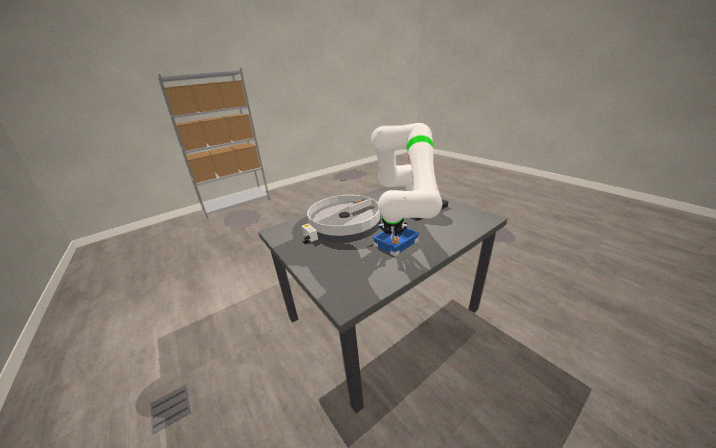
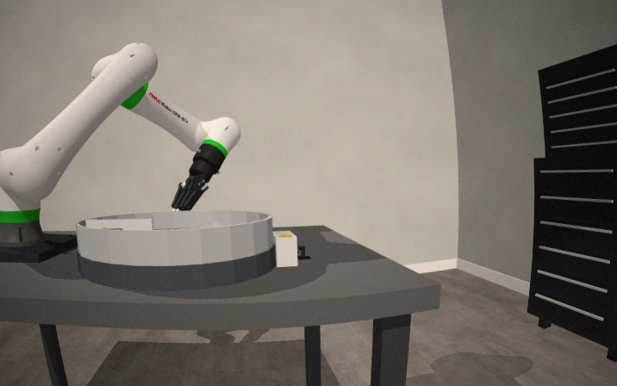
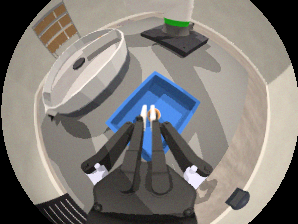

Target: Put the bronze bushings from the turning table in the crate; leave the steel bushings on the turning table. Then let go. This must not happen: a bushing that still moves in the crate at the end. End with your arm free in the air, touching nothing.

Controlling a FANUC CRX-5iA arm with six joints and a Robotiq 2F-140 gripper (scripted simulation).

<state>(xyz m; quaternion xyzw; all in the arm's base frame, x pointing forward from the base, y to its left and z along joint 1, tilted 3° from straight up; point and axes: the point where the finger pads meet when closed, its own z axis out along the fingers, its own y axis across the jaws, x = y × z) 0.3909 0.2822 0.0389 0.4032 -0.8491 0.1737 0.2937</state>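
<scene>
My gripper is now 2 cm past the blue crate and 3 cm above it. Round my hand: round turning table 9 cm ahead, 35 cm to the right, 1 cm below.
</scene>
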